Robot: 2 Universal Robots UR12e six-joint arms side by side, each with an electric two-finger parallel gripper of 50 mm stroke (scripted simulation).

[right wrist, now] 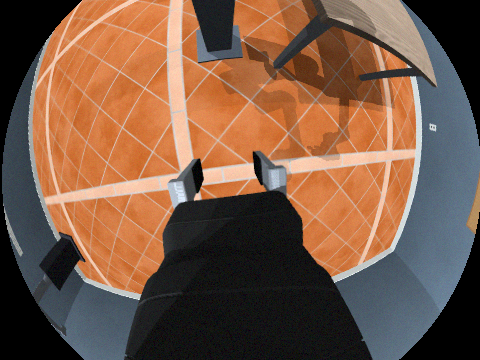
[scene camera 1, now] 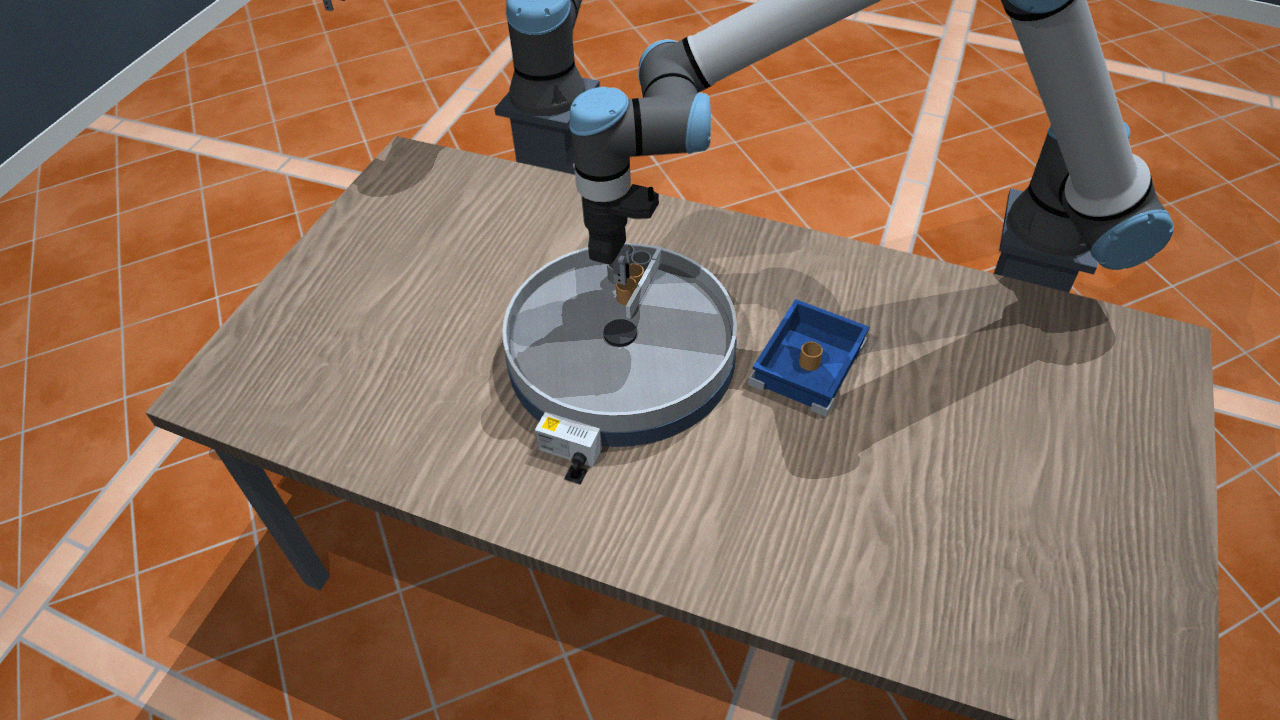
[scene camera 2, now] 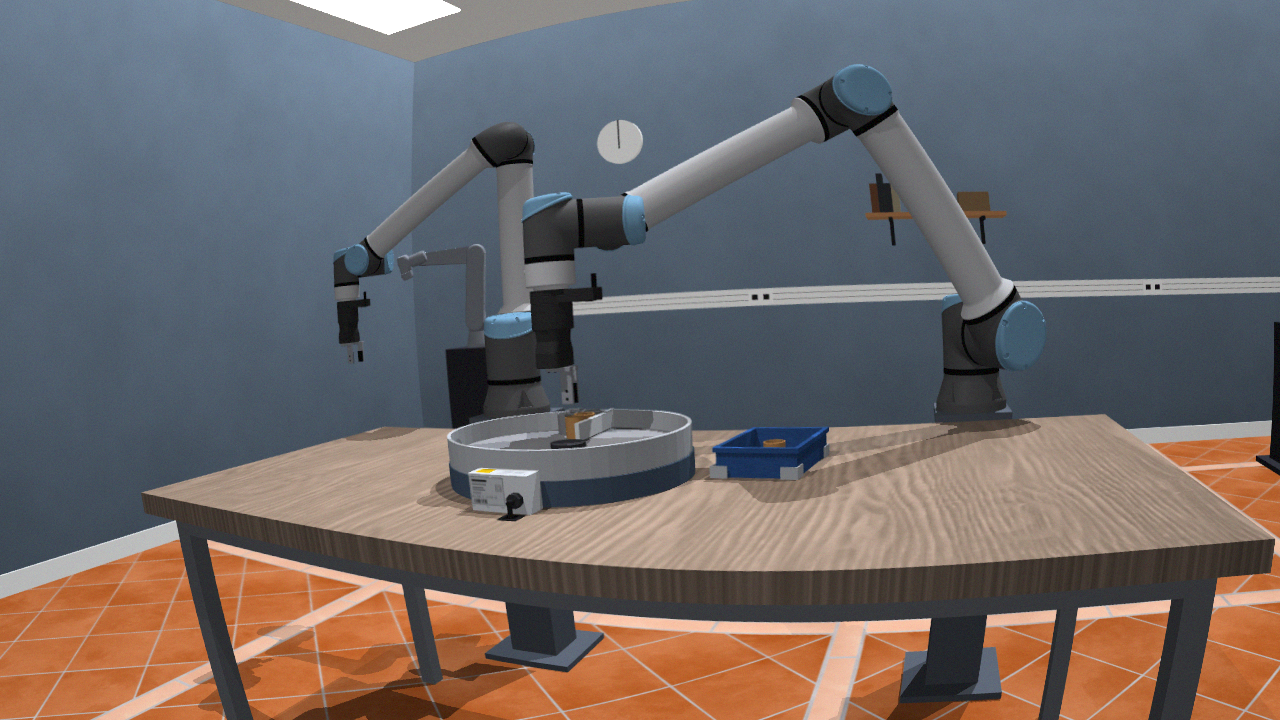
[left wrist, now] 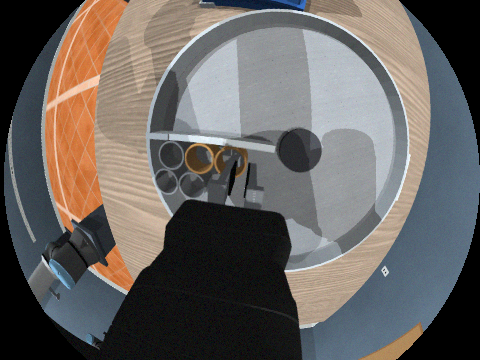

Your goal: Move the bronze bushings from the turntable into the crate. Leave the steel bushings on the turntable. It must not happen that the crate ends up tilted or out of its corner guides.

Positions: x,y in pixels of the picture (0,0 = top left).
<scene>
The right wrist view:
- my right gripper: 227,165
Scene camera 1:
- my left gripper: 622,278
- blue crate: 778,366
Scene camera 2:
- my left gripper: 570,403
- my right gripper: 356,362
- blue crate: 744,455
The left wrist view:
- my left gripper: 241,172
</scene>
